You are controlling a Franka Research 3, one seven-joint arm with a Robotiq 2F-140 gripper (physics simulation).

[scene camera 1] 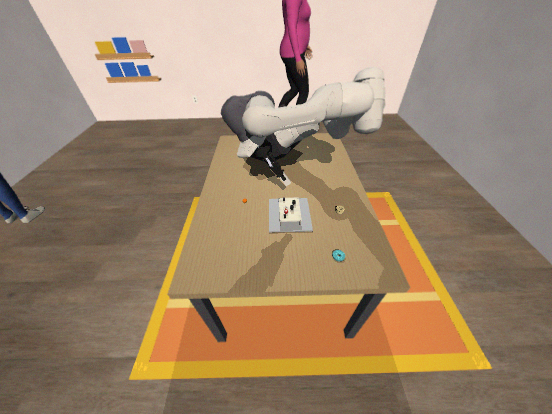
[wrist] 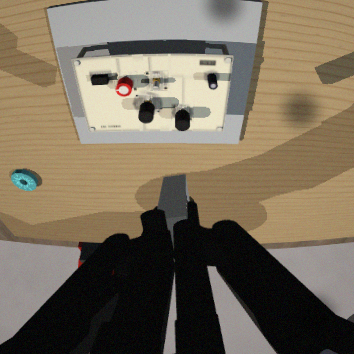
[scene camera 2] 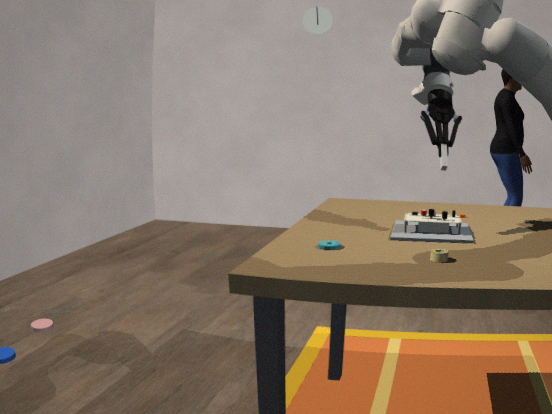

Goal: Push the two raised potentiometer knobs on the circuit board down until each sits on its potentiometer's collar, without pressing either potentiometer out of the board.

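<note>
The cream circuit board [scene camera 1: 297,215] [wrist: 200,95] lies on a grey base plate [scene camera 1: 273,226] [scene camera 2: 435,238] [wrist: 150,22]. Two black knobs stand side by side near its lower edge in the wrist view: the left knob [wrist: 146,112] [scene camera 2: 431,213] and the right knob [wrist: 182,120] [scene camera 2: 444,215]. Clear parts show behind both, but the height of each over its collar cannot be told. My gripper [scene camera 1: 285,180] [scene camera 2: 443,162] [wrist: 177,192] is shut, a pale flat tip extending from its fingers. It hangs tilted, well above the table and apart from the board.
On the board are a red-capped part [wrist: 124,87], a black block [wrist: 100,79] and a small black post [wrist: 213,81]. A teal ring [scene camera 1: 334,255] [scene camera 2: 322,245] [wrist: 16,179], a tan ring [scene camera 2: 439,257] and a small orange ball [scene camera 1: 245,201] lie on the table [scene camera 1: 220,260].
</note>
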